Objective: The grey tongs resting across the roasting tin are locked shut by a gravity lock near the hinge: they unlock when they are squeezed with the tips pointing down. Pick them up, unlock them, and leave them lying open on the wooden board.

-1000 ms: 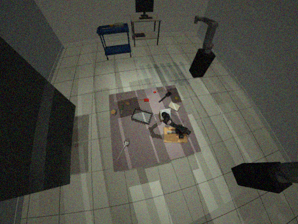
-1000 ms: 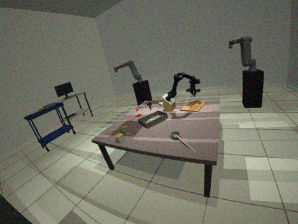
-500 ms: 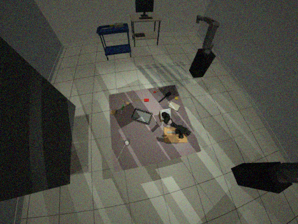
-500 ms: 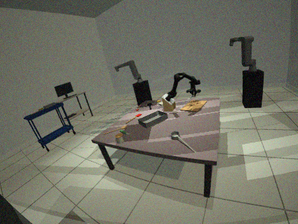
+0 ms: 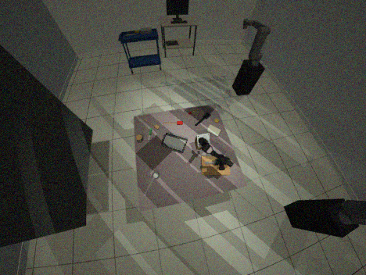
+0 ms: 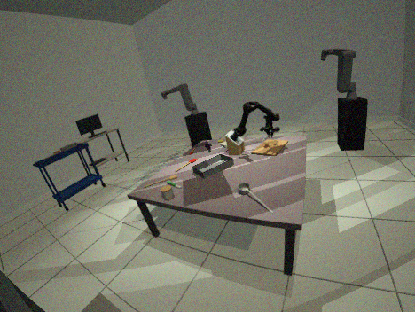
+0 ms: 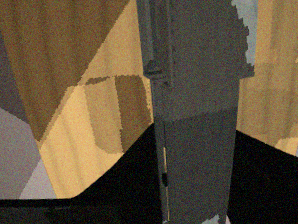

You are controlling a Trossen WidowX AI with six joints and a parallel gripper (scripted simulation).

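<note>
Right now my gripper tip is 20 mm short of the wooden board, 10 mm to the left of it and 80 mm above it. Round my gripper tip: red item (390 mm ahead, 740 mm to the right, 80 mm below); grey roasting tin (460 mm ahead, 420 mm to the right, 60 mm below).
</note>
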